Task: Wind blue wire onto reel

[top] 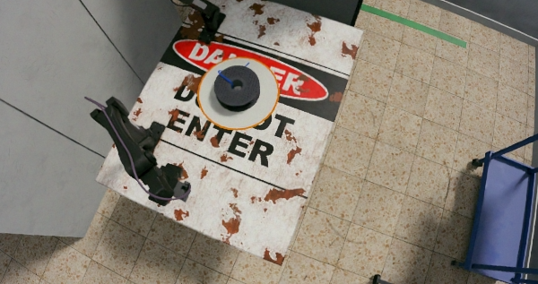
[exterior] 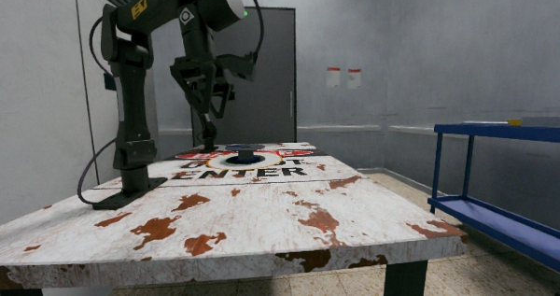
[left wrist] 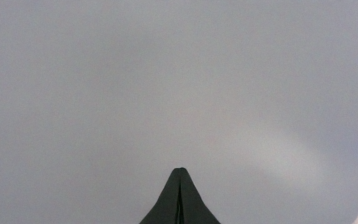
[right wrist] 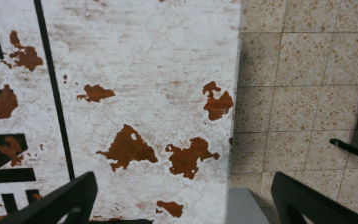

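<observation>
The dark grey reel lies 66 cm to the right of my left hand, 37 cm below it and 16 cm ahead of it. From my left hand the other things lie so: white painted ring (66 cm to the right, 40 cm below, 16 cm ahead); orange-edged painted ring (66 cm to the right, 40 cm below, 16 cm ahead).
</observation>
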